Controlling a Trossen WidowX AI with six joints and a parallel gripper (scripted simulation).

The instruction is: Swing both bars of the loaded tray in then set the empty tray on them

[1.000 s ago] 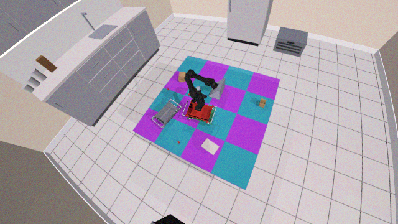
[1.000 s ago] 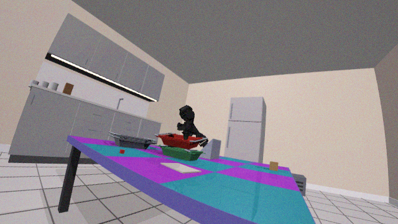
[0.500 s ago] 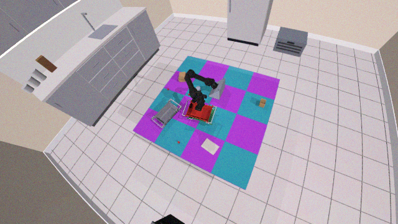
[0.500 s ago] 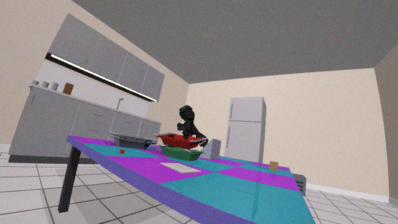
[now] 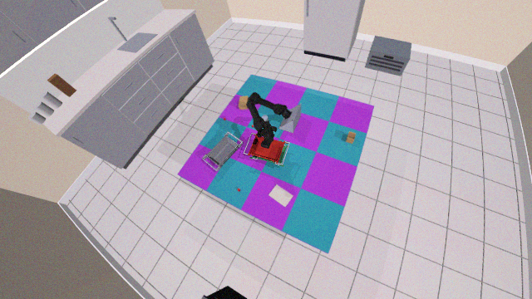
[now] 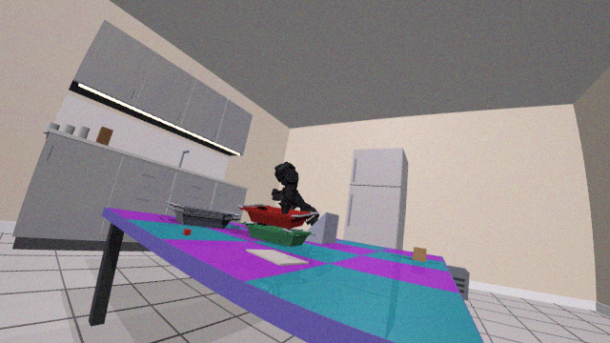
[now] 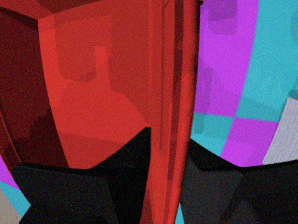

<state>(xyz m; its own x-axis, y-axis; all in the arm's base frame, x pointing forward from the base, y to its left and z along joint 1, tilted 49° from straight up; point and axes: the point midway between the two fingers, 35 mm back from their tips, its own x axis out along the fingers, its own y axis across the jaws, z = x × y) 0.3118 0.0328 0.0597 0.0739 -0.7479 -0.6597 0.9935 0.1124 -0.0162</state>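
The red tray is 7 cm ahead of my gripper tip, 2 cm above it and 1 cm to the left of it. Also, from my gripper tip: white flat plate: 32 cm ahead, 23 cm to the left, 9 cm below.
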